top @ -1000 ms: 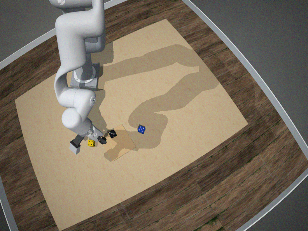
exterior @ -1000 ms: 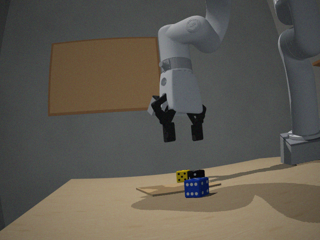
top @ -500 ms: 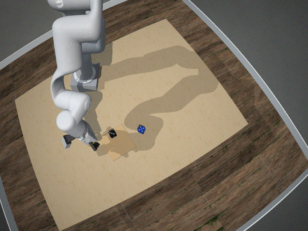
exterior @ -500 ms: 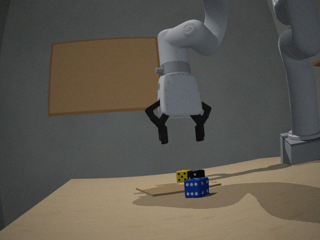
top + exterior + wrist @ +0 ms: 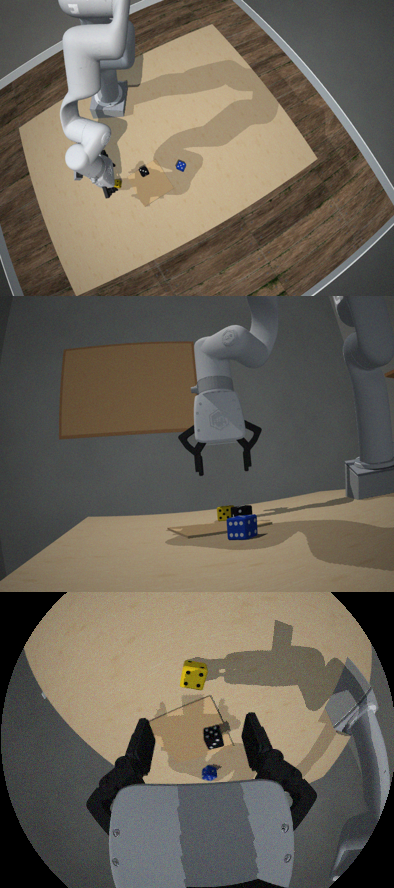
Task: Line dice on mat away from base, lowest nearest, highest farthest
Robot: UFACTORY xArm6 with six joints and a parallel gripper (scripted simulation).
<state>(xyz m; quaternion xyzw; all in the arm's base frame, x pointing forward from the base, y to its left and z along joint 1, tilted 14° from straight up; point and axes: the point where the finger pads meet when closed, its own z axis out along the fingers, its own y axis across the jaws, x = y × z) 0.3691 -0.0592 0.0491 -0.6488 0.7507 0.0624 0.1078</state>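
Right now the yellow die is 1 cm to the right of my hand and 9 cm below it. The rest, counted from my hand: thin tan mat (4 cm ahead, 12 cm to the left, 11 cm below); blue die (2 cm ahead, 25 cm to the left, 9 cm below); black die (1 cm behind, 11 cm to the left, 9 cm below).
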